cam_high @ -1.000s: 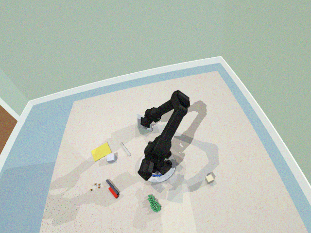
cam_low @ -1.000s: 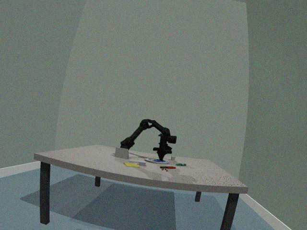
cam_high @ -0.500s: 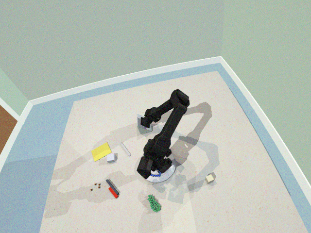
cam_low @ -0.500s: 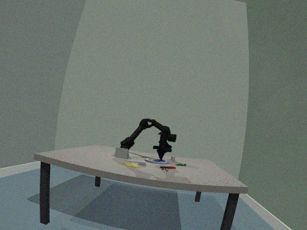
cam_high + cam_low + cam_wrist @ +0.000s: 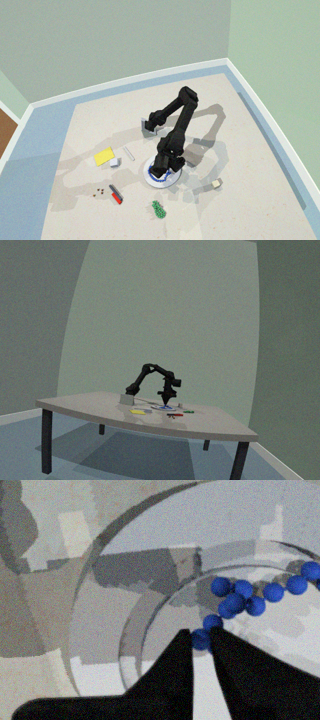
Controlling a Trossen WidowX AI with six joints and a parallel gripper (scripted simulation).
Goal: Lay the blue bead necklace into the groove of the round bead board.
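Now: gripper tip 4 cm to the left of the round bead board, 2 cm above it and 1 cm past it. From my gripper tip the other things lie so: grey tool (29 cm to the right, 12 cm ahead, 3 cm below); then cream cube (22 cm to the left, 11 cm ahead, 1 cm below); then stick (24 cm to the right, 14 cm behind, 3 cm below).
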